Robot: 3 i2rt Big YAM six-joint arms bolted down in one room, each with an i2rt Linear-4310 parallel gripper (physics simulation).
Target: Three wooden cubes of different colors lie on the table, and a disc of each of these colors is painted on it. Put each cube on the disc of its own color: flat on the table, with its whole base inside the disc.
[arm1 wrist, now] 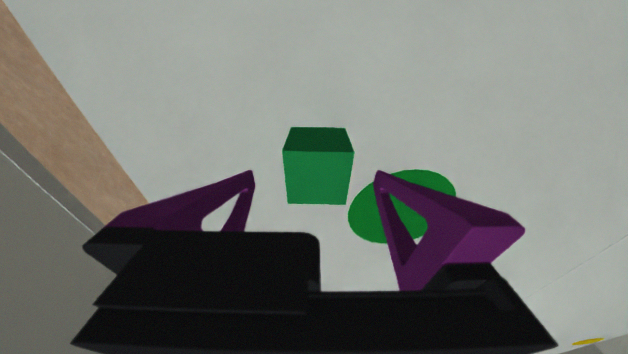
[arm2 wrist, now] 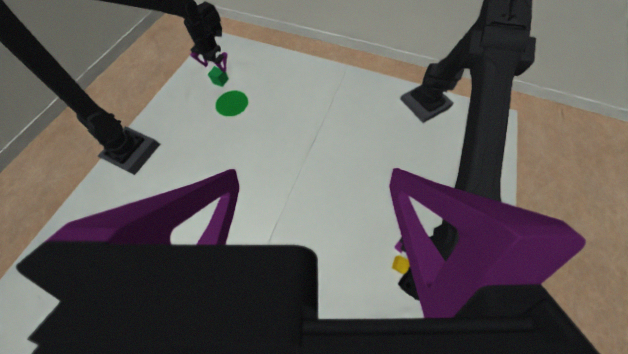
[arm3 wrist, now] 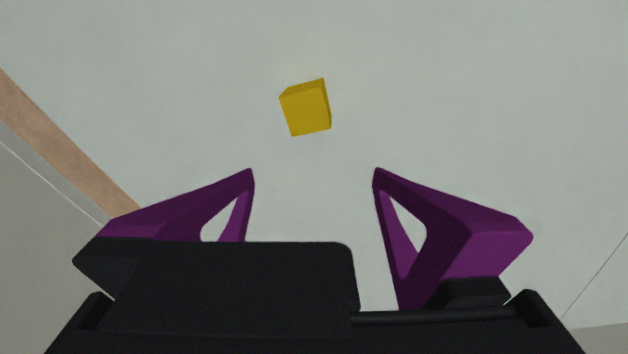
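Note:
A green cube [arm1 wrist: 318, 177] [arm2 wrist: 218, 76] lies on the table beside the green disc [arm1 wrist: 365, 215] [arm2 wrist: 231, 103], off it. My arm1 gripper [arm1 wrist: 315, 174] [arm2 wrist: 215, 68] is open above the cube; its fingertips frame the cube in its own view, and its right finger partly hides the disc. A yellow cube [arm3 wrist: 306, 111] [arm2 wrist: 400, 264] lies tilted in the arm3 wrist view, beyond the fingertips of my open arm3 gripper [arm3 wrist: 314, 171]. My arm2 gripper [arm2 wrist: 315, 172] is open and empty, high over the table. The third cube does not show.
A thin yellow patch [arm1 wrist: 588, 341] shows at the lower right of the arm1 wrist view. In the arm2 wrist view, a base plate [arm2 wrist: 145, 144] stands at the table's left edge and another base plate [arm2 wrist: 423, 114] at the upper right. The arm3 link [arm2 wrist: 485, 130] crosses the right side.

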